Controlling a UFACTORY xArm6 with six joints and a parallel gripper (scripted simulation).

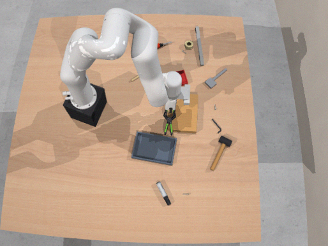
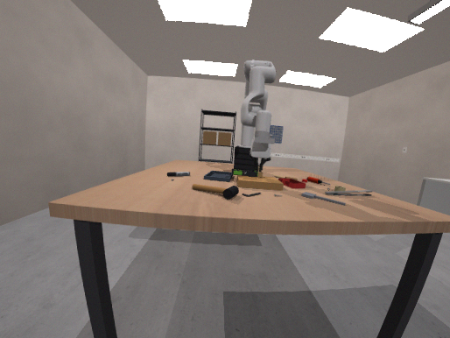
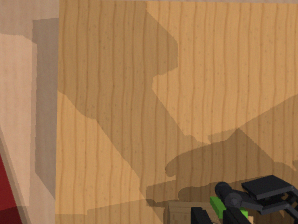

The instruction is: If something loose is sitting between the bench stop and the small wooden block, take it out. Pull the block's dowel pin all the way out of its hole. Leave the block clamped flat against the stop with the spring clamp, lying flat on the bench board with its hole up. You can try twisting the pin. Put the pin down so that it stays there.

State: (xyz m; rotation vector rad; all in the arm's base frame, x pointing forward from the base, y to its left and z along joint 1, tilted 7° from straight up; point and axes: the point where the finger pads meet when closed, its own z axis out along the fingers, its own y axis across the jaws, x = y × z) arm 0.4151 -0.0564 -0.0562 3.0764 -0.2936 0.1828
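My gripper is now 20 mm above the dowel pin. From my hand the other things lie so: small wooden block (40 mm below); then red tray (170 mm to the left, 70 mm below, 40 mm ahead); then dark grey tray (180 mm to the right, 110 mm behind, 70 mm below).
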